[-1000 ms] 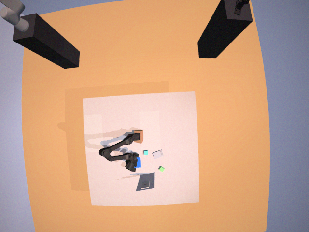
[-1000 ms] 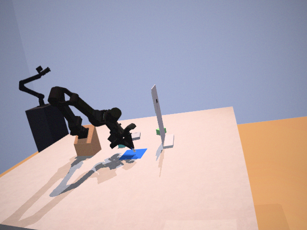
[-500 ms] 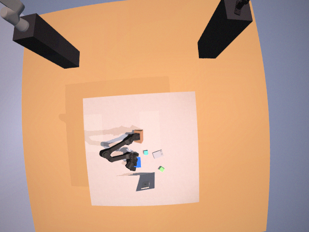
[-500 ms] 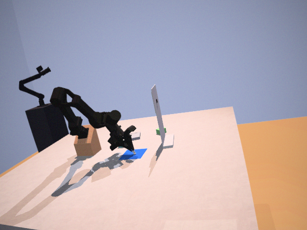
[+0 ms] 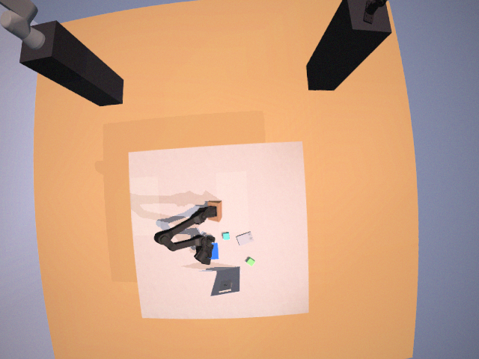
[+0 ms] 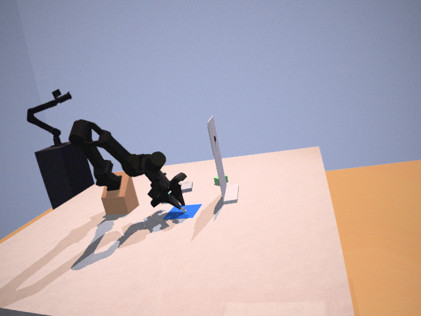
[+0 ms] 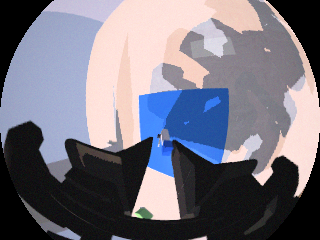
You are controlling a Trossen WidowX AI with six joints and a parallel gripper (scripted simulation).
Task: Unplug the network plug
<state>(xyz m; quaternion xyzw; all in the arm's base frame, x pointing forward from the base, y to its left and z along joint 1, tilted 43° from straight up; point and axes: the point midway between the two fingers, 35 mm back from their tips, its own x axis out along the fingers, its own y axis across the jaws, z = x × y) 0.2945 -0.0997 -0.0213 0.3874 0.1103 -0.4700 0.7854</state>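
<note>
Now: the network plug right at my gripper tip. Round my gripper tip: blue marked square (10 mm behind, 20 mm below); then teal cube (120 mm behind, 130 mm to the left); then grey upright panel (140 mm ahead, 130 mm to the left, 120 mm above).
</note>
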